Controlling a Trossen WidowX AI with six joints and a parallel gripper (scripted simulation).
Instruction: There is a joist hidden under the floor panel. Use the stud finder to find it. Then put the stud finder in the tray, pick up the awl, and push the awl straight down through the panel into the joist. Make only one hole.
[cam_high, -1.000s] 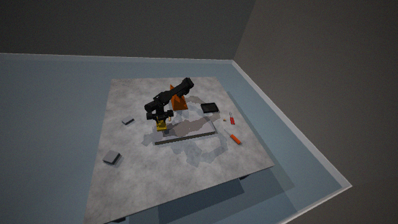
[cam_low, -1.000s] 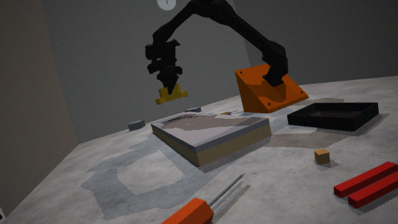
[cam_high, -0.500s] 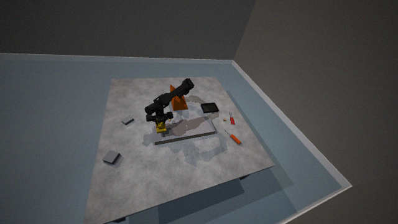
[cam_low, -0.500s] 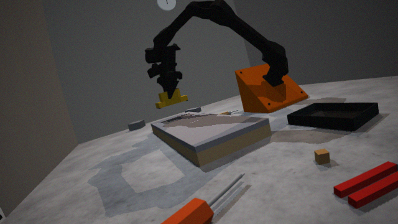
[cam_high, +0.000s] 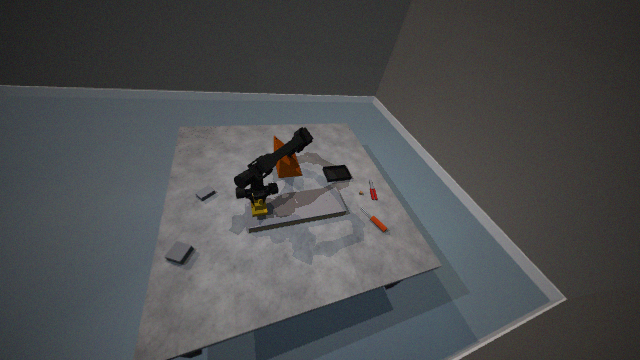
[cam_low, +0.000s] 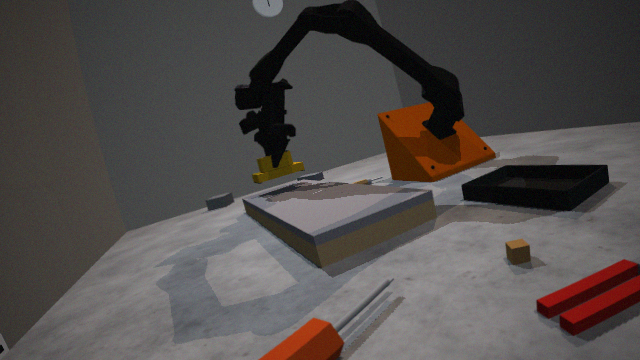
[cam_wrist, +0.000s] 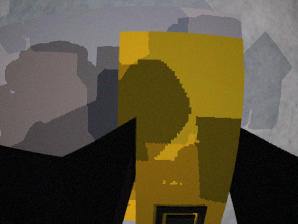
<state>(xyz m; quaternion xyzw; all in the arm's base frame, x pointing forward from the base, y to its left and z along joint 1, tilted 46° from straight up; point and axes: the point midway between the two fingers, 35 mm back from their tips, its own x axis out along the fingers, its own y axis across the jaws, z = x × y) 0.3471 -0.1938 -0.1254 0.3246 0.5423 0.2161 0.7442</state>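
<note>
Right now my gripper tip is 40 mm past the indicator light and 30 mm below it. From my gripper tip the other things lie so: black tray 200 mm behind, 540 mm to the left, 90 mm below; then yellow stud finder 20 mm behind, 20 mm above; then awl 190 mm behind, 110 mm to the left, 90 mm below.
</note>
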